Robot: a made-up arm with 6 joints.
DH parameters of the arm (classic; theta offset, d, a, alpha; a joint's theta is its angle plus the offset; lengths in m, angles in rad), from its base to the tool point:
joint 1: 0 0.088 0 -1.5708
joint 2: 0.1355 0 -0.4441 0
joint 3: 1.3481 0 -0.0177 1.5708
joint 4: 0 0.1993 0 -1.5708
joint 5: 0 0 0.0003 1.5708
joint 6: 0 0.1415 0 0
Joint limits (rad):
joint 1: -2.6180..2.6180
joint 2: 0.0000..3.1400
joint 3: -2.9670..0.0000
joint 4: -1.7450..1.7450
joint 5: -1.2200..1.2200
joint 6: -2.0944..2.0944
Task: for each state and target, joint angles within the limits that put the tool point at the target. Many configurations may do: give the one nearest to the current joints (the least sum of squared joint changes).
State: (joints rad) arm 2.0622 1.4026 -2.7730 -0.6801 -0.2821 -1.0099
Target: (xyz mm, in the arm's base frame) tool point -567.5 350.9 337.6
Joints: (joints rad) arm 2.5739 2.2707 -1.9578 -0.7116 -0.1029 -1.0099
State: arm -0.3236 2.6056 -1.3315 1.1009 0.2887 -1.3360
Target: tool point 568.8 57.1 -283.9
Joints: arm 0.0633 3.1400 -1.8552 1.1440 0.1616 -1.3360
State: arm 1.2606 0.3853 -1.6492 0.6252 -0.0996 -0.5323
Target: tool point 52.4 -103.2 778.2
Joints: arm 1.7022 0.8871 -1.8194 0.7516 -0.4111 -0.5323
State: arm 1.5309 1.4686 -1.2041 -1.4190 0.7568 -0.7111
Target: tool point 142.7 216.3 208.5
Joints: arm 1.3319 1.8026 -0.4748 -1.2087 0.7199 -0.7111
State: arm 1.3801 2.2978 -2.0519 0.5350 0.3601 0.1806
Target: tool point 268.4 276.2 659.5
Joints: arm 0.7440 1.6156 -2.0208 0.4604 0.3460 0.1806
